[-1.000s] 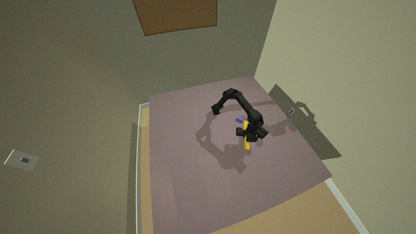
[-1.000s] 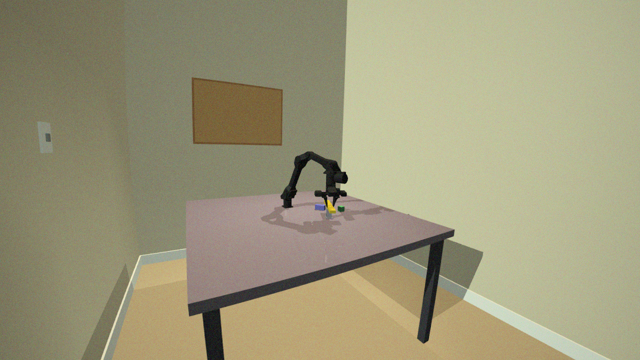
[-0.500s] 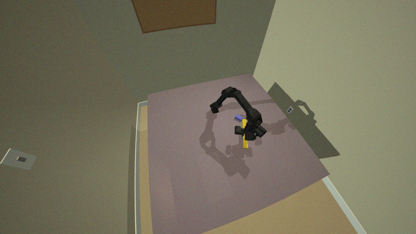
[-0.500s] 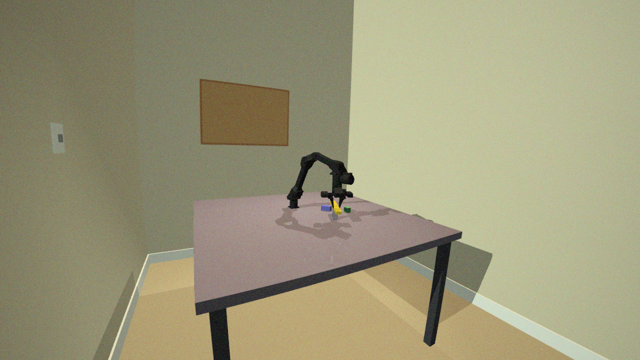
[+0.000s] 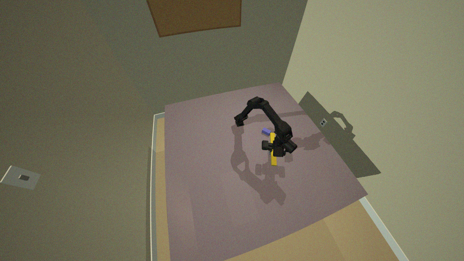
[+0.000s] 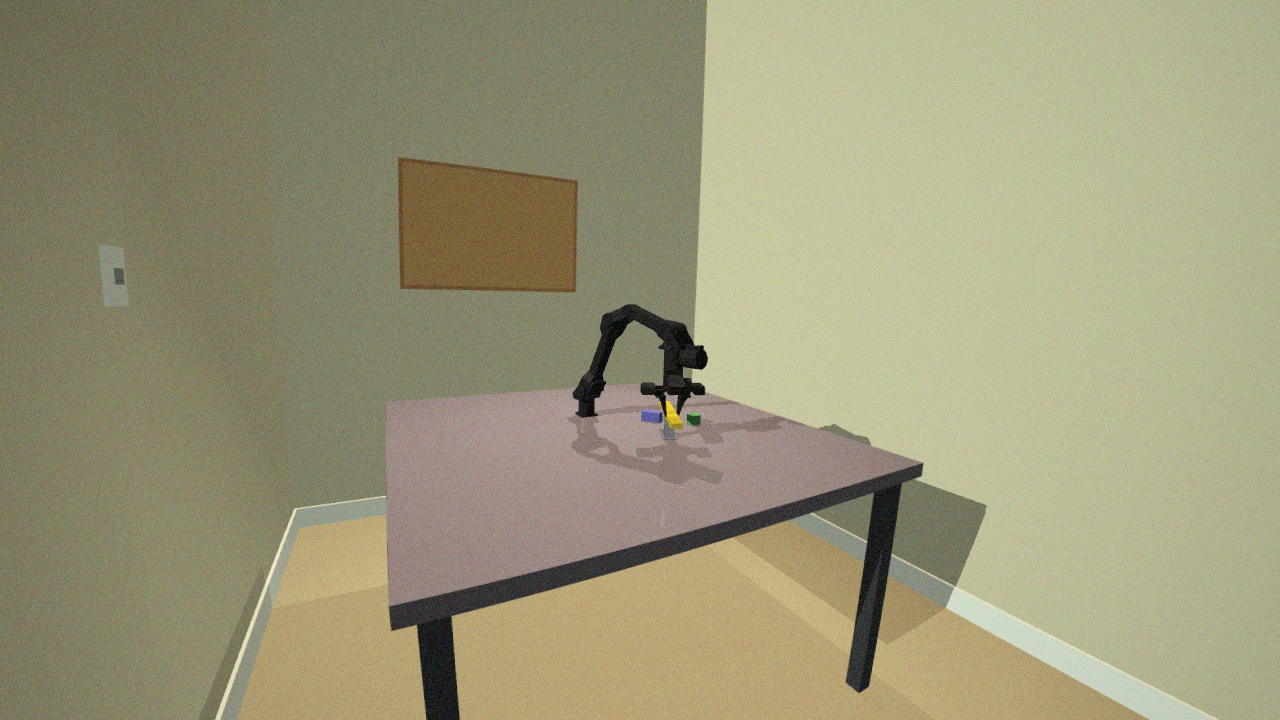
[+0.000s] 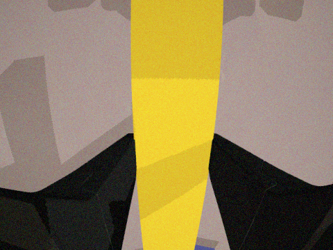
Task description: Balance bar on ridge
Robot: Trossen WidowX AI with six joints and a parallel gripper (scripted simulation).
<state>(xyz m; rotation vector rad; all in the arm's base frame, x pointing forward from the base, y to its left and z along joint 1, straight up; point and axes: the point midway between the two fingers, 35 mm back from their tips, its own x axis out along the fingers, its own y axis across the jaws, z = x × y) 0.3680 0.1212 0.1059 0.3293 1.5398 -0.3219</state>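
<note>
My gripper tip is 3 cm past the yellow bar and 1 cm to the right of it. From my gripper tip the other things lie so: blue block: 21 cm behind, 6 cm to the left, 6 cm below; green cube: 12 cm behind, 17 cm to the left, 6 cm below.
</note>
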